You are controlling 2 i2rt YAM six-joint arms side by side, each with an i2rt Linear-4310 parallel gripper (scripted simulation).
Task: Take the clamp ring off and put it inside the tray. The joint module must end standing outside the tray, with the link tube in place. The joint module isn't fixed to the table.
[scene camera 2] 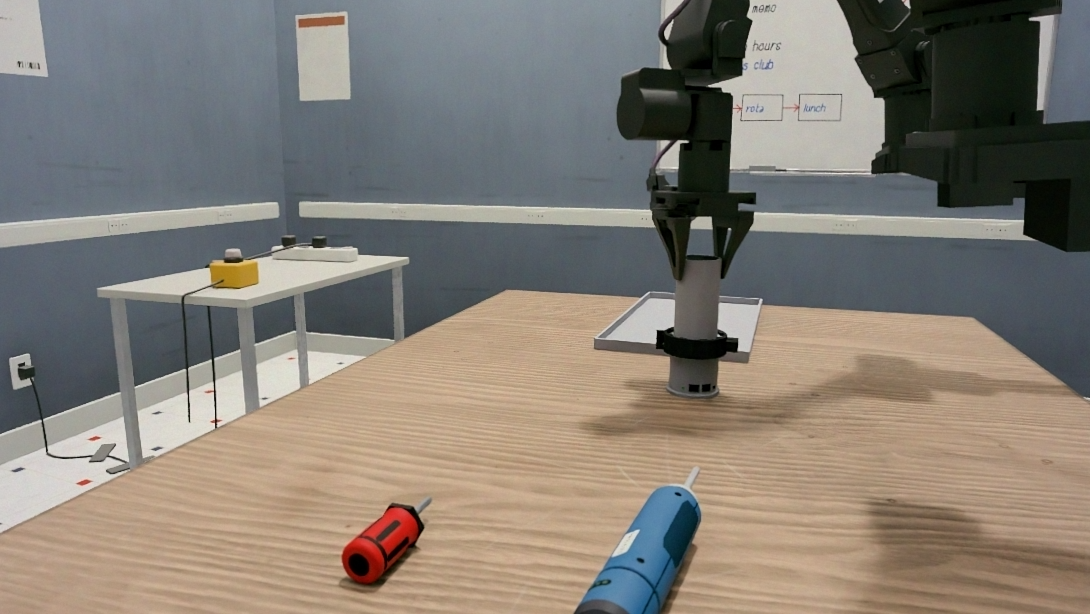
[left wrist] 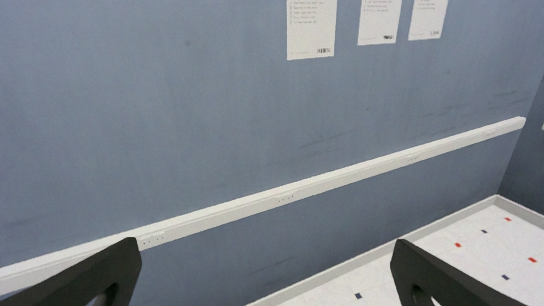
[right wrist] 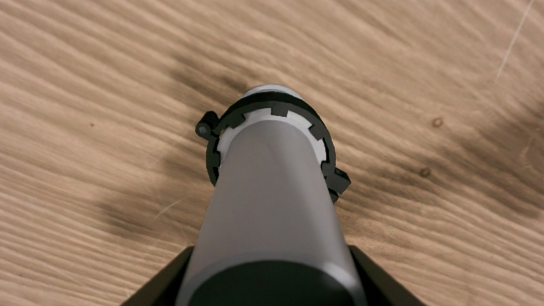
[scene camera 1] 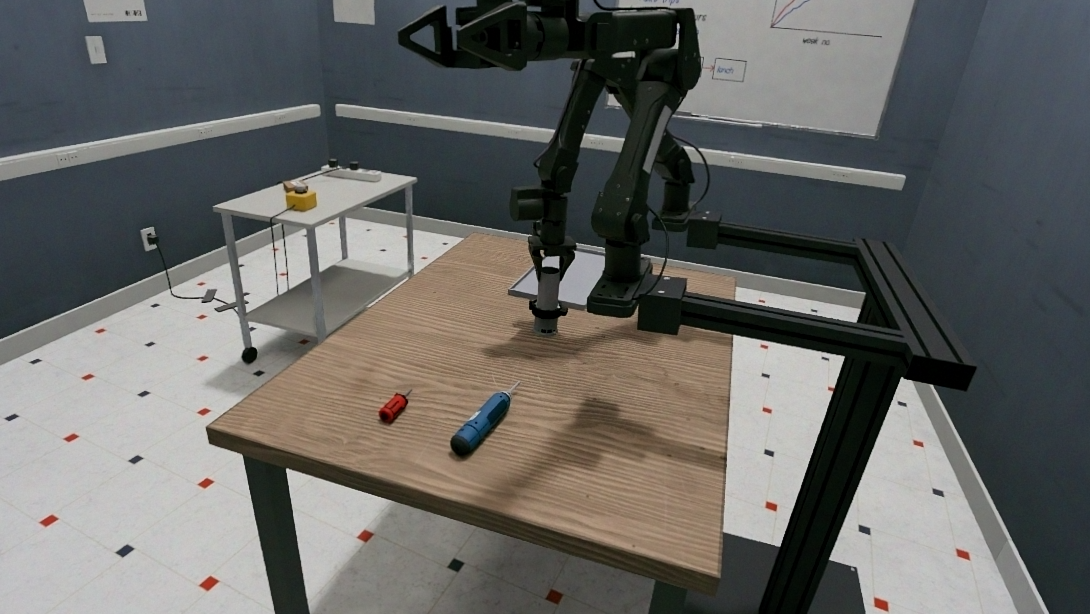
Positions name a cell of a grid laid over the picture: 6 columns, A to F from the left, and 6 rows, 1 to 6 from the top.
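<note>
My left gripper (scene camera 1: C1), also (left wrist: C5). My right gripper (scene camera 2: D3). Grey link tube (scene camera 1: D3), also (right wrist: C5); out of frame in the left wrist view. Grey tray (scene camera 2: D4), also (scene camera 1: D3); out of frame in the left wrist view. Grey joint module (scene camera 2: D4). Red screwdriver (scene camera 2: C6).
</note>
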